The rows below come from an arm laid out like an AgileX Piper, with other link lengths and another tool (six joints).
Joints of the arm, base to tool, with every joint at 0 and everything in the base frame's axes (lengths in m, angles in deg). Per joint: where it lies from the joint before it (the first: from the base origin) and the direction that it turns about. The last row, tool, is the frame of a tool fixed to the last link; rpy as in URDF.
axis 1: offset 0 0 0.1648 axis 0 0 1
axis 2: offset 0 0 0 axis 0 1 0
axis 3: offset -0.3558 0 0.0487 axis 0 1 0
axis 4: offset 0.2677 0 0.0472 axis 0.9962 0 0.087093
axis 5: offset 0 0 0 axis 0 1 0
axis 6: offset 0.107 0 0.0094 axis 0.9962 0 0.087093
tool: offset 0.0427 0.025 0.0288 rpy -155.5 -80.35 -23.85
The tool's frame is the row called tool.
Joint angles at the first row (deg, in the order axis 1, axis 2, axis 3, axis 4, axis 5, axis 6):
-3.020 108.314 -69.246 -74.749 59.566 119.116
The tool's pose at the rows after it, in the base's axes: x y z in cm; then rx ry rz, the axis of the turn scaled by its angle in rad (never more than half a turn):
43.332, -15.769, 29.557, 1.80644, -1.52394, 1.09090
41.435, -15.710, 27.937, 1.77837, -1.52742, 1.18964
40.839, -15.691, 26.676, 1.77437, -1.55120, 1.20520
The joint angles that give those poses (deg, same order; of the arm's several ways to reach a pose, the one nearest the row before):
-2.485 108.267 -60.054 -87.632 65.059 131.924
-2.604 108.267 -52.969 -94.552 65.784 144.187
-2.604 109.150 -50.744 -95.946 65.784 148.952

